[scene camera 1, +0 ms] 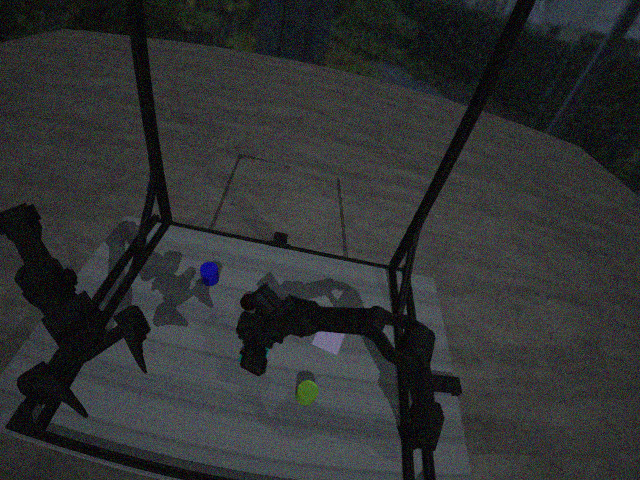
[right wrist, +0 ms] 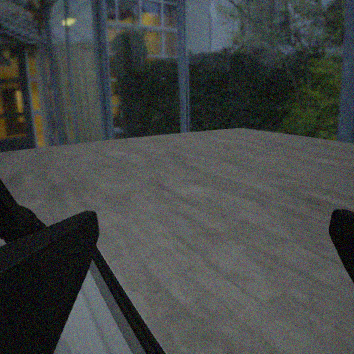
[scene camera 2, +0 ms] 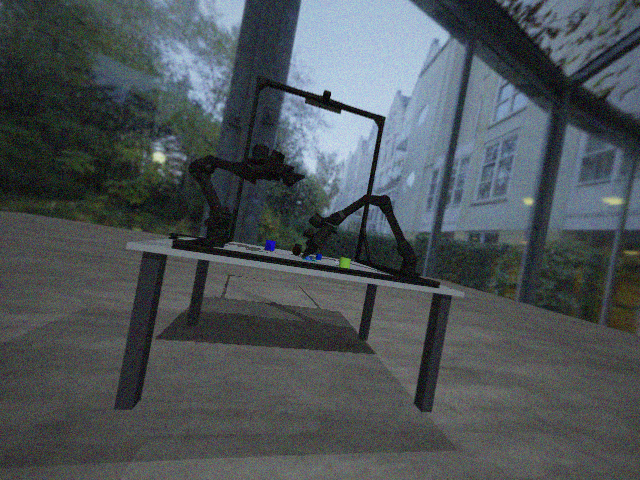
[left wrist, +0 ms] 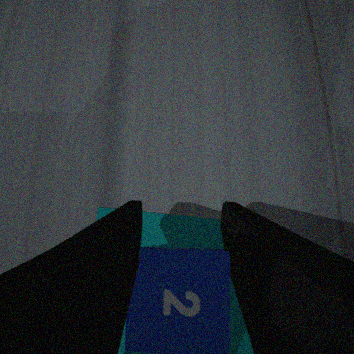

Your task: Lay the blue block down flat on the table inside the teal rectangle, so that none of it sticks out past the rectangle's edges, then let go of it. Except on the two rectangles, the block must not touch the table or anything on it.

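Places are measured from the left arm's base along level axes (x ahead, y left, z up), in millimetres.
Pixels of known places: left gripper, fingertip midpoint: point(scene camera 1: 242, 348) point(scene camera 2: 302, 256) point(left wrist: 181, 212); right gripper, fingertip midpoint: point(scene camera 1: 116, 393) point(right wrist: 214, 222) point(scene camera 2: 299, 172); left arm's base, origin of the base link: point(scene camera 1: 414, 434) point(scene camera 2: 407, 274); right arm's base, origin of the base link: point(scene camera 2: 213, 241).
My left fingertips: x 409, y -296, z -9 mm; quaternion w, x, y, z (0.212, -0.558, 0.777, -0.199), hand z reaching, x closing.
Ahead of a thing's pixels: the offset from my left fingertips to its top centre. "spot": to the spot under its first point.
The blue block @(dy +9, dx -27, dz +10 mm) point(left wrist: 179, 298), marked with a grey 2, sits between the fingers of my left gripper point(left wrist: 181, 212) point(scene camera 1: 253, 363), which is shut on it. The teal rectangle @(spot: dy +13, dx -2, dz -9 mm) point(left wrist: 152, 230) point(scene camera 1: 266, 353) shows under the block, past its far edge and along both sides. I cannot tell whether the block touches the rectangle. In scene camera 1 the gripper hides the block. My right gripper point(right wrist: 214, 222) point(scene camera 1: 139, 352) point(scene camera 2: 296, 178) is open and empty, raised high at the left of the table.
A lilac rectangle @(spot: dy -3, dx -251, dz -9 mm) point(scene camera 1: 329, 341) lies on the table just right of the left gripper. A blue cylinder @(dy -249, dx +94, dz +44 mm) point(scene camera 1: 209, 272) point(scene camera 2: 270, 245) stands at the back left. A green cylinder @(dy +143, dx -153, dz +34 mm) point(scene camera 1: 307, 391) point(scene camera 2: 345, 262) stands in front. Black frame posts point(scene camera 1: 409, 248) rise at the table's corners.
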